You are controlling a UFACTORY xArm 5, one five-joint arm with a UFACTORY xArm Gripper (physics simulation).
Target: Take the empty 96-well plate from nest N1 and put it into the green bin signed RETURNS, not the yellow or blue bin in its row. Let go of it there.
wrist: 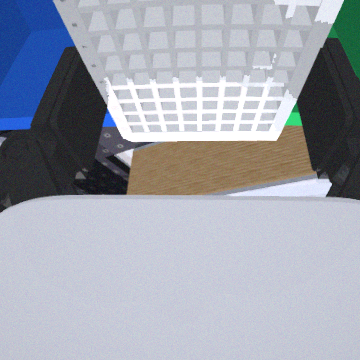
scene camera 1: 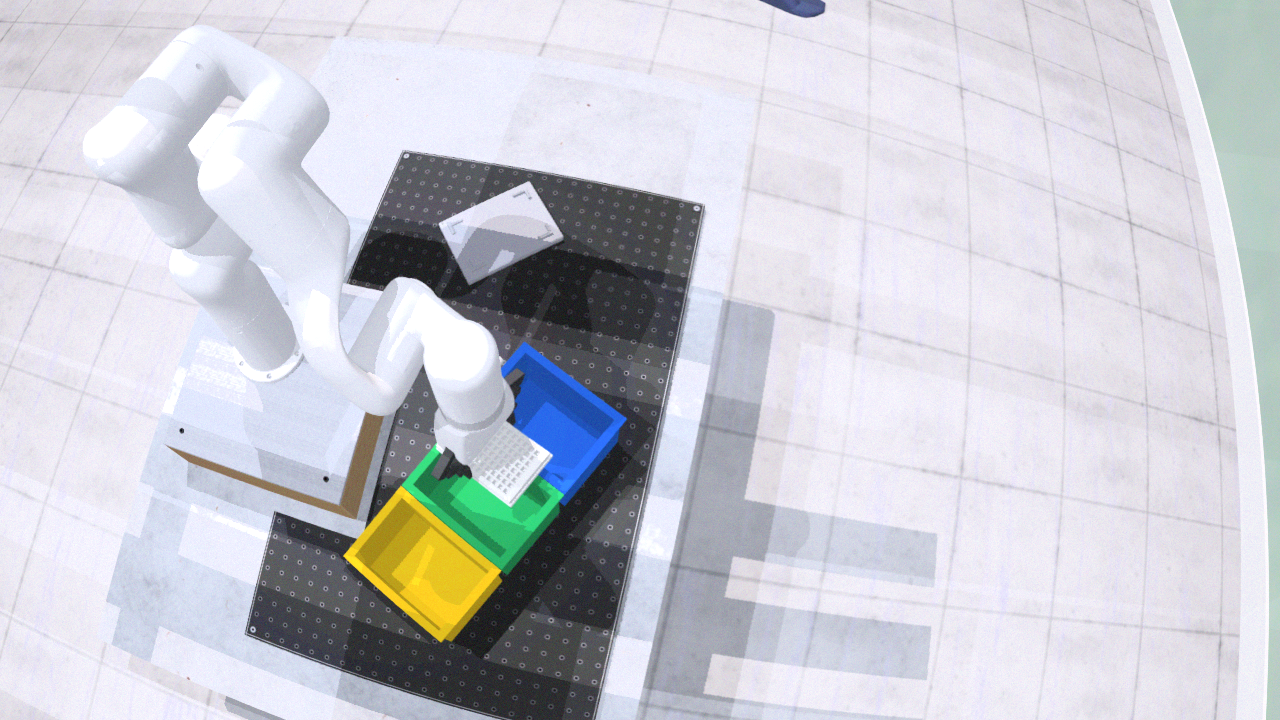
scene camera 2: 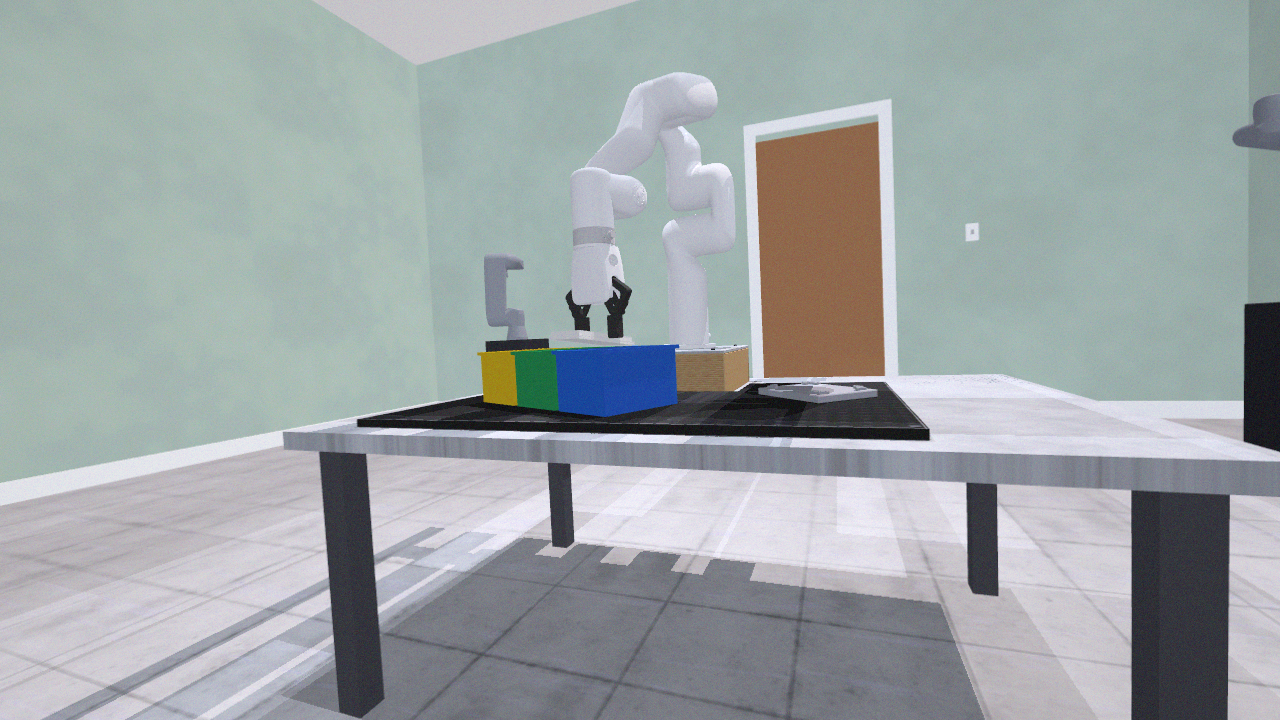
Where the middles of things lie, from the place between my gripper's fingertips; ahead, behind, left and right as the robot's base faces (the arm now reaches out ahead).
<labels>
The white 96-well plate [scene camera 1: 508,464] lies 10 mm ahead of my hand. Also, from my hand: pale nest [scene camera 1: 503,230] 350 mm to the left, 130 mm behind, 110 mm below.
</labels>
